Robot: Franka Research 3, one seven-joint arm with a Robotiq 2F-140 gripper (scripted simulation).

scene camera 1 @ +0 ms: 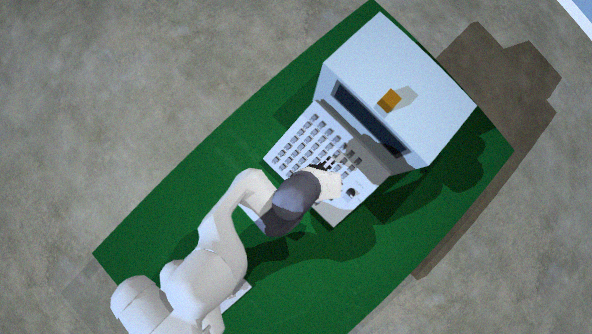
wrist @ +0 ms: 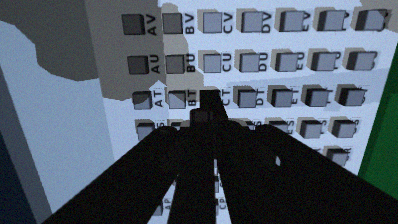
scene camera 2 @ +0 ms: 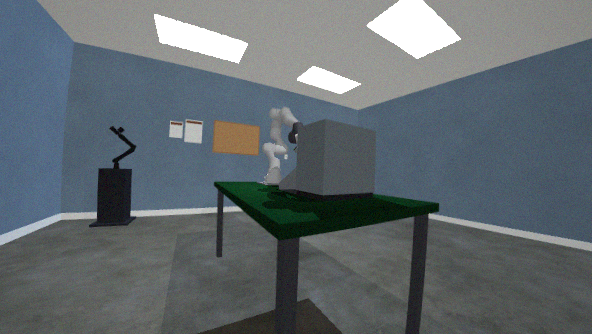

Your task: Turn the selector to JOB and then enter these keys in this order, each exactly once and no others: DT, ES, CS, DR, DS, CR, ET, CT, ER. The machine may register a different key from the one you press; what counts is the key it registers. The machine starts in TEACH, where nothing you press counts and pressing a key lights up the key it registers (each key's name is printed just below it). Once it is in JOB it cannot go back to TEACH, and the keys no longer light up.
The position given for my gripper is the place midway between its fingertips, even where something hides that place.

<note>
In view: my gripper (wrist: 208,104) and a sloped keypad (wrist: 111,47).
</note>
